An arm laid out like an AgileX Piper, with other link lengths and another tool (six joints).
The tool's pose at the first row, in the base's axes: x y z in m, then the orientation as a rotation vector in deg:
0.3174 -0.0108 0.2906 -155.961 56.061 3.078
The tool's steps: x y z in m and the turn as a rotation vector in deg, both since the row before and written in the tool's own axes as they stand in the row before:
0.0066 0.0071 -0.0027 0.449 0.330 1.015
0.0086 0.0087 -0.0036 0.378 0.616 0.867
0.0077 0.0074 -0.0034 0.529 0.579 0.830
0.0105 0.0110 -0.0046 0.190 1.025 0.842
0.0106 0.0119 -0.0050 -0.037 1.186 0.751
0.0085 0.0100 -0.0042 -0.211 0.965 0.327
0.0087 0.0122 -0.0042 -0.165 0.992 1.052
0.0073 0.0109 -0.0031 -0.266 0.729 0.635
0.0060 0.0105 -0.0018 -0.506 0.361 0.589
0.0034 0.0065 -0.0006 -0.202 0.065 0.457
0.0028 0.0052 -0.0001 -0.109 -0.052 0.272
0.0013 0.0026 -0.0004 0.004 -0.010 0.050
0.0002 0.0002 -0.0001 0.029 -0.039 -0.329
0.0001 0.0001 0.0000 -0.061 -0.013 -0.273
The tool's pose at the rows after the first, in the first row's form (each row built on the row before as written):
0.3179 -0.0208 0.2909 -155.161 57.429 2.589
0.3186 -0.0335 0.2914 -154.567 58.686 1.724
0.3193 -0.0447 0.2922 -153.833 59.836 0.825
0.3194 -0.0606 0.2930 -153.505 61.217 -0.492
0.3186 -0.0772 0.2941 -153.451 62.585 -1.925
0.3174 -0.0909 0.2952 -153.711 63.373 -3.051
0.3147 -0.1062 0.2959 -153.510 65.122 -4.117
0.3117 -0.1193 0.2961 -153.556 66.272 -4.848
0.3081 -0.1310 0.2953 -153.733 67.339 -4.958
0.3056 -0.1379 0.2944 -153.644 68.038 -4.860
0.3037 -0.1434 0.2933 -153.556 68.424 -4.686
0.3026 -0.1461 0.2931 -153.519 68.486 -4.667
0.3026 -0.1464 0.2931 -153.686 68.026 -4.681
0.3026 -0.1465 0.2931 -153.903 67.680 -4.670

